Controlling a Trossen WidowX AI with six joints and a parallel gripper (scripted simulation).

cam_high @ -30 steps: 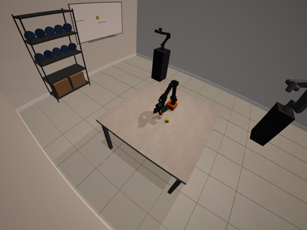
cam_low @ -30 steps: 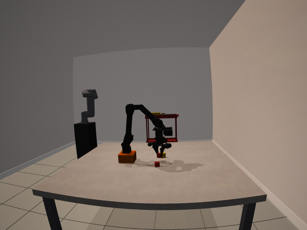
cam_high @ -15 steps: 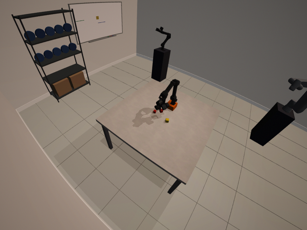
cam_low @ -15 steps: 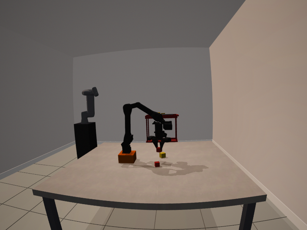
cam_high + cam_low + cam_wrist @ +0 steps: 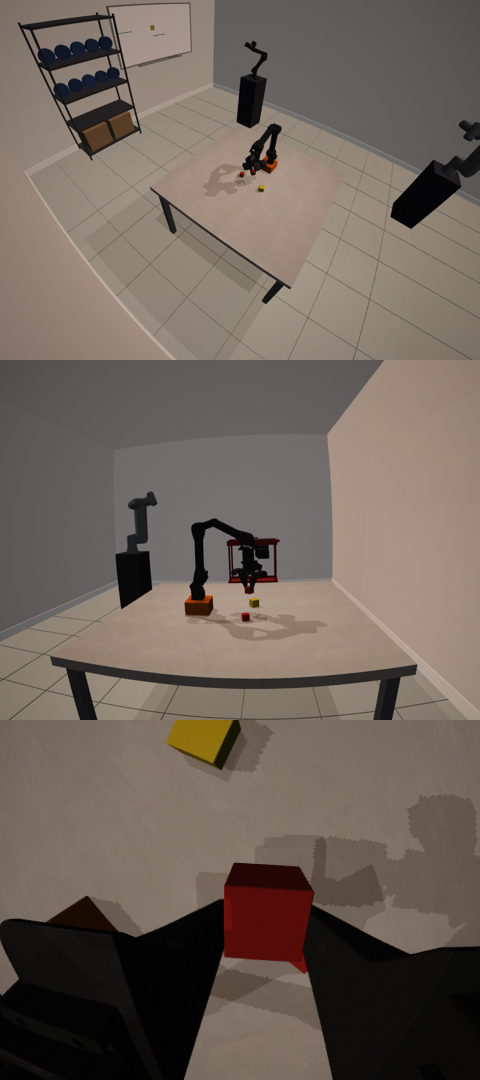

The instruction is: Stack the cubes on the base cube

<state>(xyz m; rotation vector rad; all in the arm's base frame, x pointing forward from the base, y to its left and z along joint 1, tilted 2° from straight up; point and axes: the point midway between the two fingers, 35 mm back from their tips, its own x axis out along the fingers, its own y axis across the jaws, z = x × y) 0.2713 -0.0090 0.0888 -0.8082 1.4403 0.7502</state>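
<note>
Right now my gripper tip is 1 cm short of the yellow base cube, 11 cm to the right of it and 10 cm above it.
</note>
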